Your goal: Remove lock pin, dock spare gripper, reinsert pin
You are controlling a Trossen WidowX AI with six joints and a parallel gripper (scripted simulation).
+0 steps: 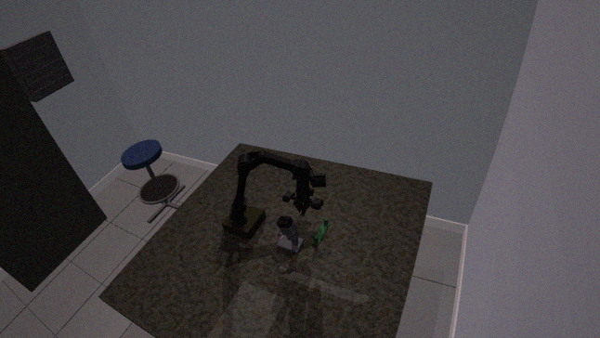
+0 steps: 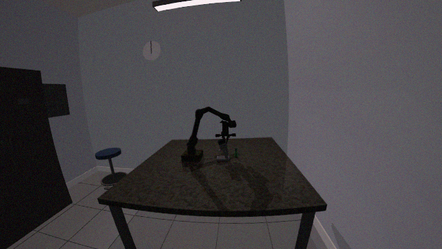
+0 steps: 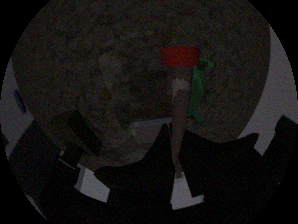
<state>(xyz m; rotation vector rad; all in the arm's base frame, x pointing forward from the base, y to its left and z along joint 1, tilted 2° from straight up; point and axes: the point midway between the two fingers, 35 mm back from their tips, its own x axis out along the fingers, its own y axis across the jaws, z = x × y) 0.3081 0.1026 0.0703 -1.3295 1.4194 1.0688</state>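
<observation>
My gripper tip is 11 cm to the left of the grey mount, 5 cm above it and 2 cm past it. Also, from my gripper tip: spare gripper (11 cm to the right, 3 cm behind, 3 cm above); green bracket (9 cm ahead, 7 cm below, 1 cm to the right).
</observation>
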